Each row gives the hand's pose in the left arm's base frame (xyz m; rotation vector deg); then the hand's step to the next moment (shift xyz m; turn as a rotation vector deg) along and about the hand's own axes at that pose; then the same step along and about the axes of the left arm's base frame.
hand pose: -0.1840 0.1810 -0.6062 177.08 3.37 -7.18
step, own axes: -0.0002 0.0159 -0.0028 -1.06 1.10 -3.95
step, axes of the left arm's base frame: 0.0007 -0.0157 0.0035 -0.70 -0.94 4.07
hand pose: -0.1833 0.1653 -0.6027 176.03 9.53 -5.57
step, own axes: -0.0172 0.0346 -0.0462 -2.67 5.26 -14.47
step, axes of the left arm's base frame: -0.0105 -0.0331 0.0492 -1.21 -4.54 14.90
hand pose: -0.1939 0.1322 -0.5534 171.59 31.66 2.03
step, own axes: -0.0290 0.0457 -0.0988 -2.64 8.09 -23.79
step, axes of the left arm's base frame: -0.0148 -0.0439 0.1027 -0.55 -6.32 24.46
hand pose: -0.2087 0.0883 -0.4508 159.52 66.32 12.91
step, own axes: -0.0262 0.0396 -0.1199 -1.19 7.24 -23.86
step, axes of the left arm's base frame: -0.0126 -0.0402 0.1219 -0.14 -4.69 24.52
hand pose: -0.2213 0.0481 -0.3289 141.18 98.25 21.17
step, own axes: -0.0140 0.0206 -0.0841 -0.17 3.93 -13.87
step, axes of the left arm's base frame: -0.0082 -0.0240 0.0840 -0.16 -2.14 14.26
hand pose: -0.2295 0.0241 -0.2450 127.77 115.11 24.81
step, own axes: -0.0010 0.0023 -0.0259 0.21 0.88 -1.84
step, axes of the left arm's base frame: -0.0052 -0.0041 0.0252 0.34 -0.10 2.02
